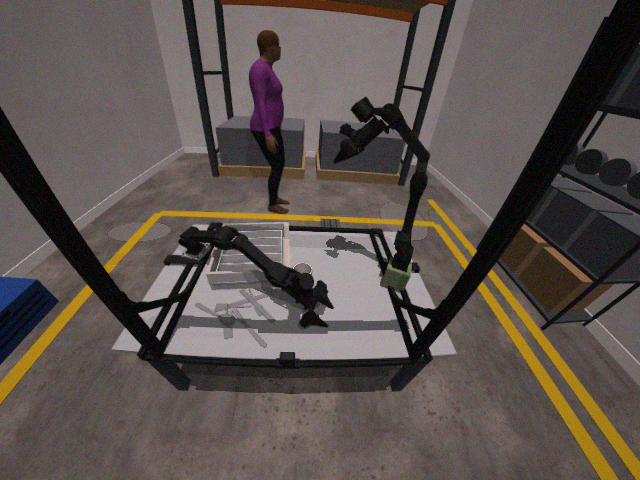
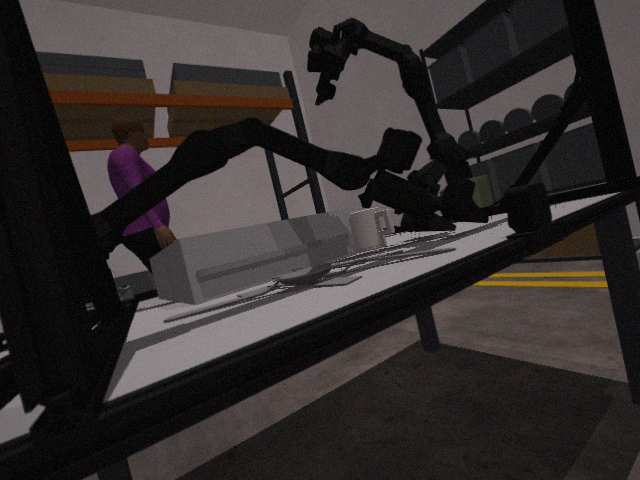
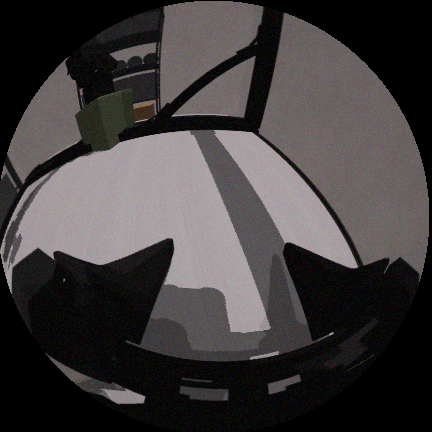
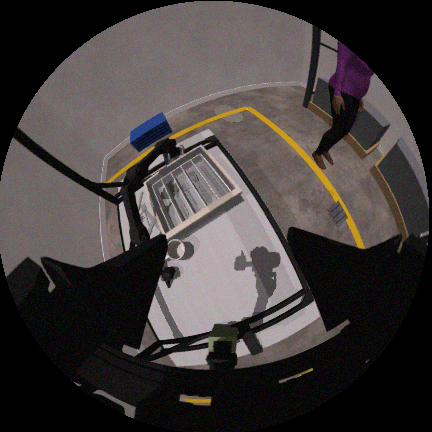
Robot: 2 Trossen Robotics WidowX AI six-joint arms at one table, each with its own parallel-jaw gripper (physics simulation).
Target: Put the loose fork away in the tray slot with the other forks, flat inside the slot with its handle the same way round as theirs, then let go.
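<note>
Several loose grey utensils lie crossed in a pile left of centre on the table; one with what look like tines at its upper left end, likely the loose fork point(image 1: 252, 330), points its handle to the lower right. The pale tray point(image 1: 286, 250) point(image 2: 232, 260) point(image 4: 204, 213) stands behind the pile, divided into long slots; dark utensils show in some, too small to tell which are forks. My left gripper point(image 1: 329, 316) point(image 3: 230, 247) is open and empty, low over the table to the right of the pile. My right gripper point(image 4: 228, 237) is open and empty, raised high at the back right.
A white mug point(image 1: 302, 269) point(image 2: 364, 230) point(image 4: 176, 249) stands by the tray's right side, near my left forearm. A green block point(image 1: 395, 276) point(image 3: 105, 120) point(image 4: 223, 332) is at the right arm's base. A person in purple point(image 1: 266, 98) point(image 4: 350, 72) stands behind the table.
</note>
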